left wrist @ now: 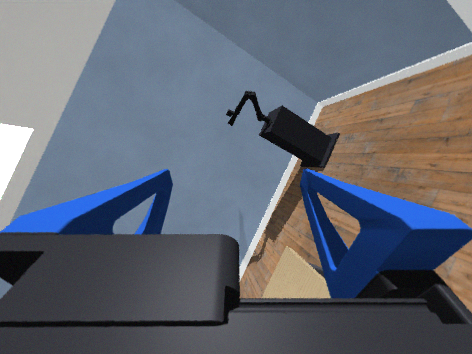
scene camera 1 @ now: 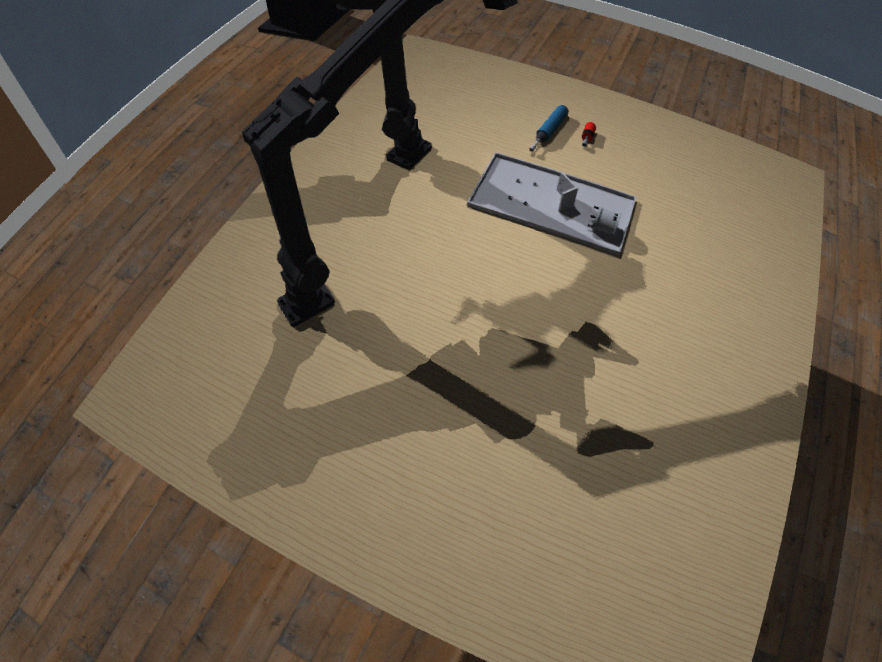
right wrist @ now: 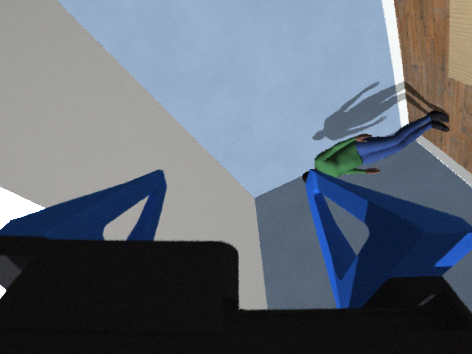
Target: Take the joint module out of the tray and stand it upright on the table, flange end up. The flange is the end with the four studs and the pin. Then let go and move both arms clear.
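Observation:
The joint module, a short pale grey cylinder with small dark studs at its left end, lies on its side at the right end of the grey tray. Neither wrist view shows the module or the tray. My left gripper is open, with its blue fingers wide apart and empty, facing the wall and floor. My right gripper is also open and empty, facing the walls. Neither gripper's fingers show in scene camera 1, so how far they are from the module cannot be told.
An upright grey bracket and several small pegs stand in the tray. A blue cylindrical tool and a small red one lie behind it. A person and a distant black arm on a pedestal show in the wrist views.

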